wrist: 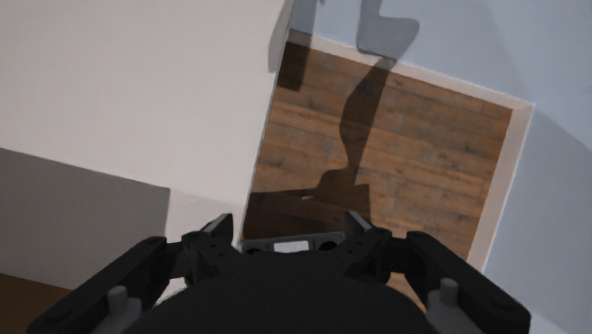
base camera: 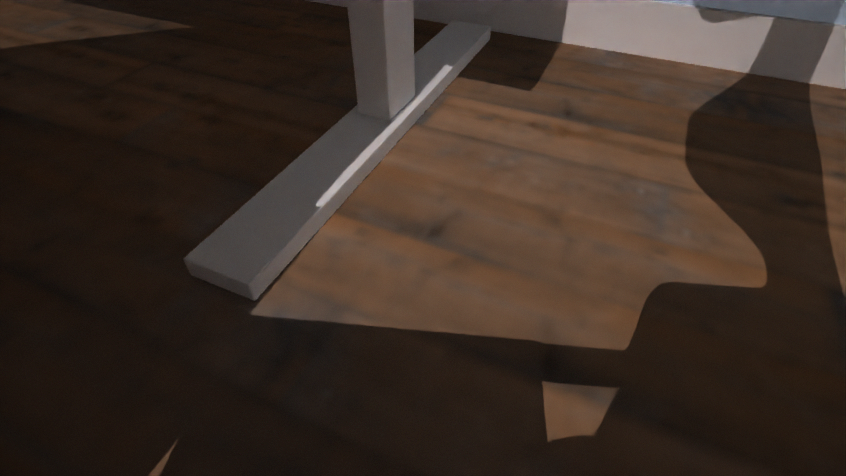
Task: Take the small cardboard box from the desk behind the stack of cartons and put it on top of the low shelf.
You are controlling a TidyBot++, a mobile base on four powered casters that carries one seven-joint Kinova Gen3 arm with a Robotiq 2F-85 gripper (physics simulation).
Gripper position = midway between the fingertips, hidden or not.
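Wrist view shows my gripper [wrist: 289, 224]. White desk [wrist: 127, 127] visible there too.
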